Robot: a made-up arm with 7 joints.
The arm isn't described. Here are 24 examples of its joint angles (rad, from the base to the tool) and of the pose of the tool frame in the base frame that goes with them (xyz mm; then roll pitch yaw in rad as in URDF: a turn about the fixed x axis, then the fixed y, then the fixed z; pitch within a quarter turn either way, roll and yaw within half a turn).
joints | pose
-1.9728 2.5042 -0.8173 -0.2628 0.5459 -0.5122 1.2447 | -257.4 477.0 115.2 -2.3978 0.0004 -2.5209
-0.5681 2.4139 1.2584 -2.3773 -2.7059 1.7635 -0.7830 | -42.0 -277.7 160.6 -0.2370 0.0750 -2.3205
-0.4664 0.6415 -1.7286 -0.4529 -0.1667 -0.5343 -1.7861 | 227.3 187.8 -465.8 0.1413 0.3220 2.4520
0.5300 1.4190 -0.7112 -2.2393 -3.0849 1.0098 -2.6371 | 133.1 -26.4 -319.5 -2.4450 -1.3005 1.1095
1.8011 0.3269 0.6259 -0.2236 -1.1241 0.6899 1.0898 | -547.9 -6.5 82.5 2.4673 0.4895 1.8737
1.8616 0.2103 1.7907 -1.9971 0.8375 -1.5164 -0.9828 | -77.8 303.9 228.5 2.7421 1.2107 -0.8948
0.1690 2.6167 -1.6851 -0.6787 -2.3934 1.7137 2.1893 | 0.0 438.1 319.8 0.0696 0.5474 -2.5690
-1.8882 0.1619 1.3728 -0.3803 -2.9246 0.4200 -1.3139 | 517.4 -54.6 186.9 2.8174 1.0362 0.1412
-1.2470 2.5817 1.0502 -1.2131 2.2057 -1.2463 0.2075 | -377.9 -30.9 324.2 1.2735 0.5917 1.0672
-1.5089 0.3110 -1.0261 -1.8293 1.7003 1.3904 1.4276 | 117.0 -392.4 69.5 -0.4070 0.0897 -0.4280
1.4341 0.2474 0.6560 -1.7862 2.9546 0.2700 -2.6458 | -113.3 330.3 -237.1 0.9691 -0.6730 -0.1934
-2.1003 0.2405 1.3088 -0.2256 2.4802 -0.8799 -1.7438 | 470.3 -102.8 274.4 -1.3085 0.0814 1.2511
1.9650 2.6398 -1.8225 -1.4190 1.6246 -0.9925 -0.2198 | -57.4 381.8 275.7 -0.8559 1.2209 -1.6767
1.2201 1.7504 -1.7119 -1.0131 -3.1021 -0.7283 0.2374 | -371.1 360.5 37.3 1.8443 -0.5814 0.3029
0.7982 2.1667 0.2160 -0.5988 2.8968 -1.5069 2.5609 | 251.5 462.5 145.7 2.6794 0.2306 1.3897
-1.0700 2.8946 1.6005 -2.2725 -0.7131 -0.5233 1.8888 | -142.7 -307.5 -41.0 -0.4523 1.3089 1.7134
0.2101 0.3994 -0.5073 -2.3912 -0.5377 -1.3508 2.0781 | 281.0 -149.4 -43.4 -3.0183 -0.7826 0.6468
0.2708 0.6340 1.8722 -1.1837 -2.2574 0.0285 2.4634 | -167.2 470.5 -52.1 -2.7327 -1.2247 -1.6667
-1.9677 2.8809 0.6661 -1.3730 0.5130 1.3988 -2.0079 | -460.5 -71.7 115.7 2.0751 -0.7454 0.3056
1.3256 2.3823 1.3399 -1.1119 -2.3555 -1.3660 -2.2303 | 470.2 168.0 101.1 1.0067 -0.9441 0.2379
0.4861 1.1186 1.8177 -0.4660 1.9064 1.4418 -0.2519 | -163.2 523.2 -55.5 -1.6956 -0.3221 1.9896
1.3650 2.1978 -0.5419 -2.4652 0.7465 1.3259 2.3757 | -117.1 47.0 -281.7 1.3340 -0.1727 0.9238
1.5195 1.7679 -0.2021 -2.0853 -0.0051 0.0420 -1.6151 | -58.6 137.0 -342.3 0.1382 -0.0842 -2.9978
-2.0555 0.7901 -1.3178 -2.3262 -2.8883 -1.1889 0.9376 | 36.0 -330.3 -1.5 -1.6899 0.5526 0.6716
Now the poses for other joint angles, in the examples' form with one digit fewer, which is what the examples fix.
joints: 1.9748 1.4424 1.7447 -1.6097 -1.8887 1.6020 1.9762
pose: 264 351 88 2.731 0.720 -1.686
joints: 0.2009 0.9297 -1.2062 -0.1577 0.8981 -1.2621 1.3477
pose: -84 422 -349 -0.639 -0.813 0.834
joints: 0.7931 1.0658 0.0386 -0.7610 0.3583 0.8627 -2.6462
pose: -78 447 -289 -1.147 -0.068 -2.328
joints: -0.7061 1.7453 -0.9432 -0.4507 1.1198 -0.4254 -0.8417
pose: 198 509 76 1.944 0.119 -0.822
